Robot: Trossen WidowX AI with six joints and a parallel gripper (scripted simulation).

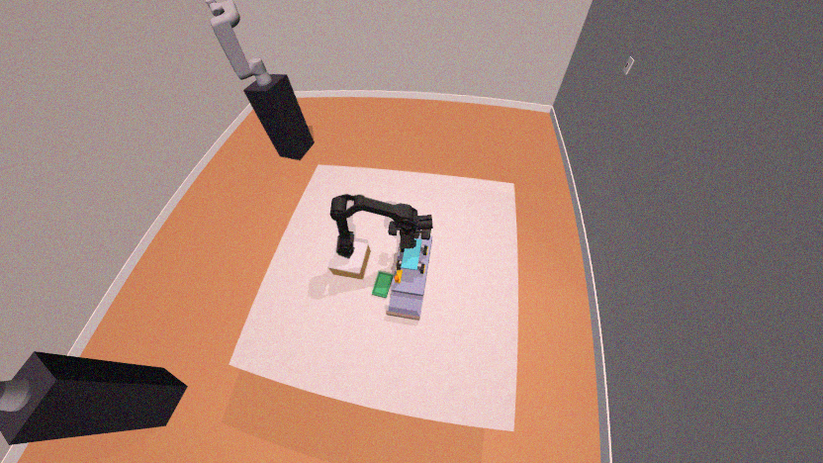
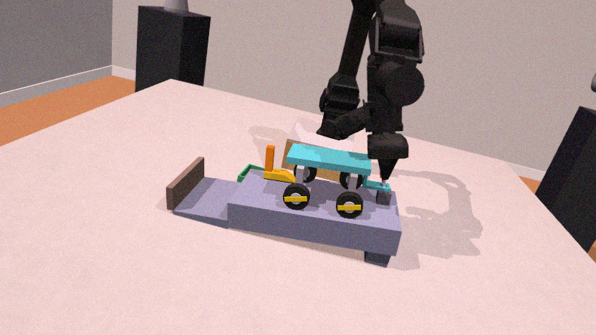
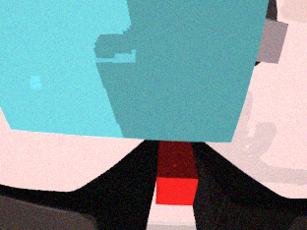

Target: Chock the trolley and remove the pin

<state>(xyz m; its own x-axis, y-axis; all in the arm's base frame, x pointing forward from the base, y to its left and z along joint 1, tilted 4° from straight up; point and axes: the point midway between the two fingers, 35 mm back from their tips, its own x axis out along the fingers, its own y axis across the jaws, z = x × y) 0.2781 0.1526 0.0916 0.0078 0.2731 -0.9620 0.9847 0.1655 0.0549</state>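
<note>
The yellow chock lies 20 cm to the right of my gripper tip and 5 cm below it. The rest, counted from my gripper tip: cyan trolley 4 cm ahead, 10 cm to the right, 2 cm below; then red-headed stop pin right at my gripper tip; then lilac ramp 4 cm ahead, 10 cm to the right, 9 cm below.
</note>
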